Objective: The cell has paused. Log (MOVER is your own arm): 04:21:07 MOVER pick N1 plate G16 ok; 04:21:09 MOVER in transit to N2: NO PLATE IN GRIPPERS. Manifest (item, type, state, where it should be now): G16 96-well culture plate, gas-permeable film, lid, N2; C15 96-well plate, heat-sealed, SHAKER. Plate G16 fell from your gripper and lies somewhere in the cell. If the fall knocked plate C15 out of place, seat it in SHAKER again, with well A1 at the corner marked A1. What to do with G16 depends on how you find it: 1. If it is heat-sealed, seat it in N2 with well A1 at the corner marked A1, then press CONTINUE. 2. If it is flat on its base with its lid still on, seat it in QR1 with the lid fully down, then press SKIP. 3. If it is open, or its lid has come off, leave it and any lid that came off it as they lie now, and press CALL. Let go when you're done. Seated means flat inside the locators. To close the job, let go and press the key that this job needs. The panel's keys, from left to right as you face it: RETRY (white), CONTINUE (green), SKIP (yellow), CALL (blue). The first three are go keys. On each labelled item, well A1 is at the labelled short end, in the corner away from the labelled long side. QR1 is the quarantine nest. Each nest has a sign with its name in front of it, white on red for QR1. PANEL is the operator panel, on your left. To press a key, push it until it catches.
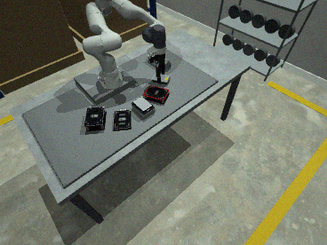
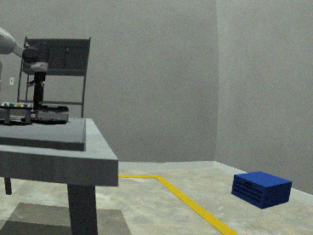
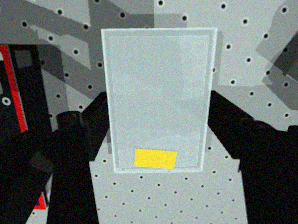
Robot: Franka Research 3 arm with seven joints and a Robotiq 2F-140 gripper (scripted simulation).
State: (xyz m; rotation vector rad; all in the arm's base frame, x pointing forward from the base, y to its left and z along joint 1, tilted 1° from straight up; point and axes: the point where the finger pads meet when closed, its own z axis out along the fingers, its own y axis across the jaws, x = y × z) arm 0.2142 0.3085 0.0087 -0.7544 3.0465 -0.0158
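Right now the QR1 nest is 140 mm to the right of my hand, 110 mm ahead of it and 20 mm below it. Also, from my hand: blue CALL key 120 mm to the left, 110 mm behind, 10 mm above; plate lid 10 mm below; yellow SKIP key 160 mm behind, 120 mm to the left, 10 mm above.
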